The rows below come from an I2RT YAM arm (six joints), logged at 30 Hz.
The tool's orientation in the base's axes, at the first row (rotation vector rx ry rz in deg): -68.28 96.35 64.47
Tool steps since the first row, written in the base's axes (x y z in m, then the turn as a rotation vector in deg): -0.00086 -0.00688 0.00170 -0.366 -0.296 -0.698; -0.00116 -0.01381 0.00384 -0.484 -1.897 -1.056; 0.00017 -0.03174 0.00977 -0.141 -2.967 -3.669; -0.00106 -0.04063 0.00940 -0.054 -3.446 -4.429; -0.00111 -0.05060 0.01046 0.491 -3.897 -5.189; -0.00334 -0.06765 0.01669 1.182 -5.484 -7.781
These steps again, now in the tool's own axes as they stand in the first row. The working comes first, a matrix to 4 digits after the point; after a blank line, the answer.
The tool's axes in the first row as the columns of a matrix, in the base's axes (used below as rounded here):
-0.2632 -0.9599 0.0966
-0.2768 0.1711 0.9456
-0.9242 0.2222 -0.3108

0.00056 0.00003 -0.00712 0.823 0.146 -0.098; 0.00058 -0.00040 -0.01436 1.628 -0.095 -1.512; -0.00029 -0.00342 -0.03303 4.249 -1.188 -1.679; 0.00284 -0.00385 -0.04144 5.061 -1.522 -1.887; 0.00463 -0.00527 -0.05121 5.745 -2.291 -2.025; 0.00418 -0.00466 -0.06948 8.398 -3.802 -2.653
